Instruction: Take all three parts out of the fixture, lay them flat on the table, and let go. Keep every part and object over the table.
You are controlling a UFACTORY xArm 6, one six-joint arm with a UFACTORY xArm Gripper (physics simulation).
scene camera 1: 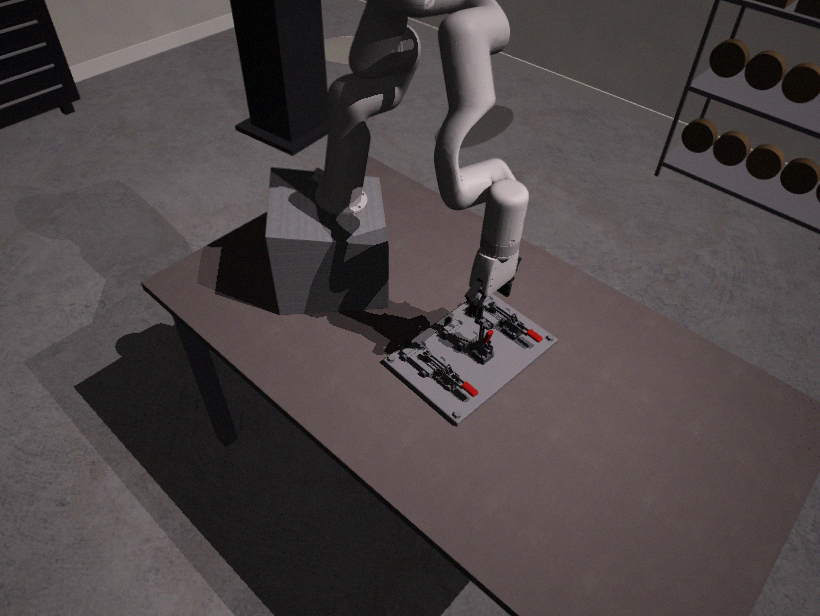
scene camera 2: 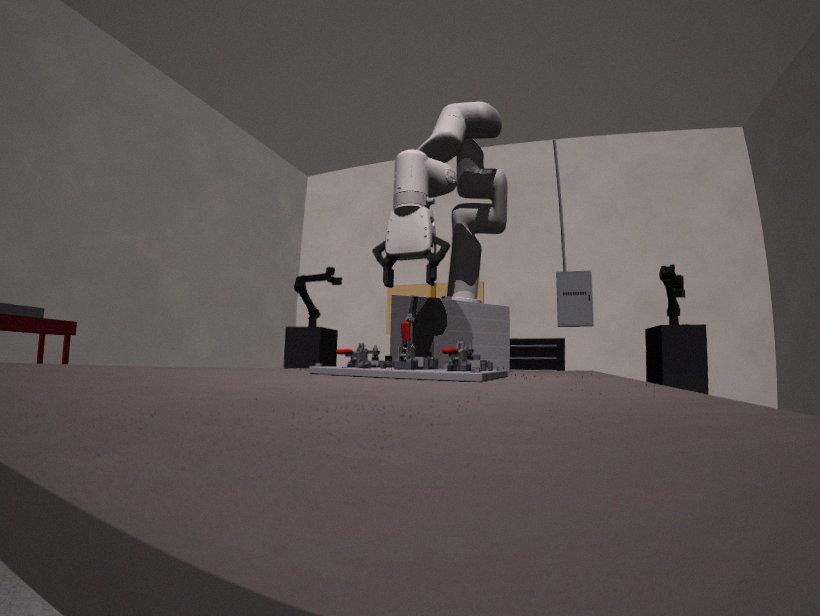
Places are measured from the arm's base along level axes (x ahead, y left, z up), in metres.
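Pixels of known places: gripper, fingertip midpoint: [scene camera 1: 489,304] [scene camera 2: 409,285]; arm's base at its link origin: [scene camera 1: 340,199] [scene camera 2: 461,301].
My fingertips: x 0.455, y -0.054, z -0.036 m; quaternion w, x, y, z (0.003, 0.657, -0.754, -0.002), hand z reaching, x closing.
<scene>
For each thing: its top centre in the pictures, then the offset to it from my fingertips. Level surfaces: height alone.
- grey plate at its top centre: [scene camera 2: 412,369] [scene camera 1: 472,348] dx -0.026, dy +0.005, dz -0.169 m
- middle clamp's red handle at its top centre: [scene camera 2: 405,321] [scene camera 1: 490,331] dx +0.014, dy -0.002, dz -0.074 m
- table at its surface level: dz -0.184 m
The fixture is a grey plate [scene camera 1: 495,379] [scene camera 2: 404,375] on the table, with three toggle clamps. The middle clamp's red handle [scene camera 1: 489,336] [scene camera 2: 405,330] stands upright. The red handle of the clamp nearer scene camera 1 [scene camera 1: 469,388] [scene camera 2: 450,350] and the far clamp's red handle [scene camera 1: 534,335] [scene camera 2: 344,351] lie low, roughly level. The three parts are too small and dark to tell from the clamp hardware. My gripper [scene camera 1: 493,306] [scene camera 2: 409,283] is open and empty, pointing down, with its fingertips above the middle clamp's handle in the scene camera 2 view.
The arm's grey pedestal block [scene camera 1: 328,275] [scene camera 2: 493,334] stands on the table [scene camera 1: 596,450] [scene camera 2: 410,477] behind the fixture. The table's long edge runs along the lower left in scene camera 1. A shelf rack [scene camera 1: 677,122] and dark column [scene camera 1: 278,72] stand on the floor beyond the table.
</scene>
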